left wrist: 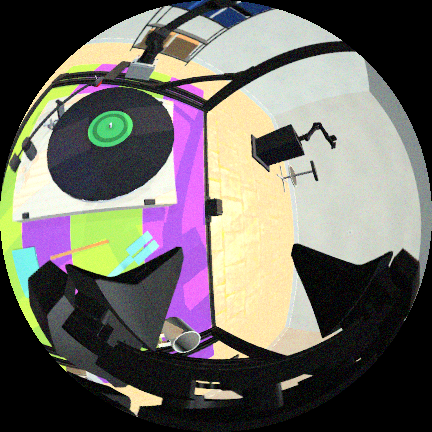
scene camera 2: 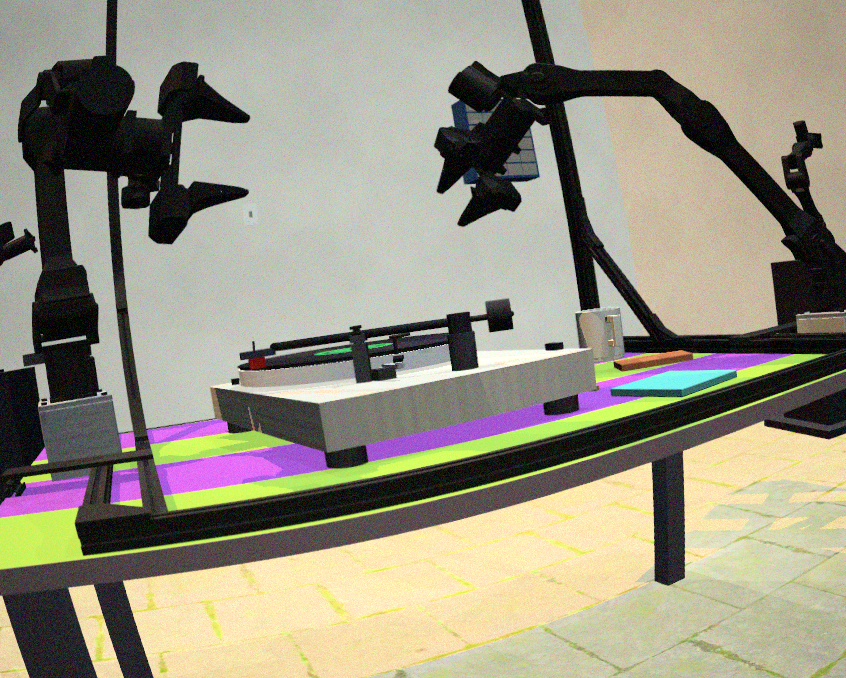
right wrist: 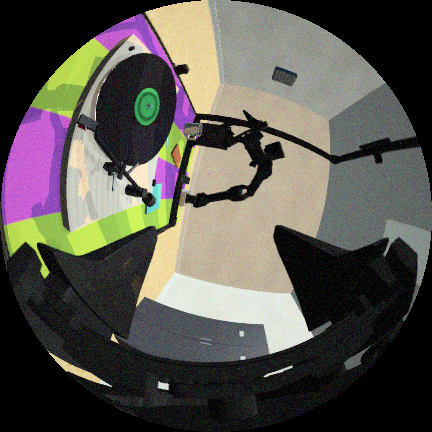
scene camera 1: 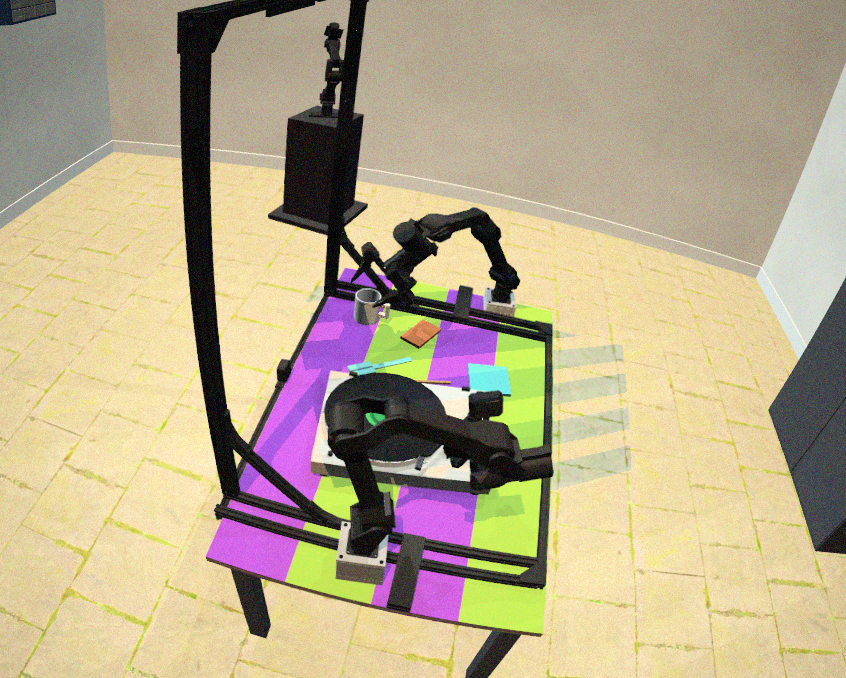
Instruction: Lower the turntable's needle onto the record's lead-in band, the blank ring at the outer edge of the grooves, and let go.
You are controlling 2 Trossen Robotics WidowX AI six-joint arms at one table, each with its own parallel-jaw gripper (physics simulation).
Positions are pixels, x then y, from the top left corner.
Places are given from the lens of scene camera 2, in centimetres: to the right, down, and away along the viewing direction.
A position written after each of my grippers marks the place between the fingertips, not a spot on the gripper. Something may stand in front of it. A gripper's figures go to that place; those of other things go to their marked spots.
my left gripper (scene camera 2: 449, 208): 4, -20, 120
my right gripper (scene camera 2: 247, 155): -18, -18, 76
tonearm (scene camera 2: 499, 315): 8, -2, 81
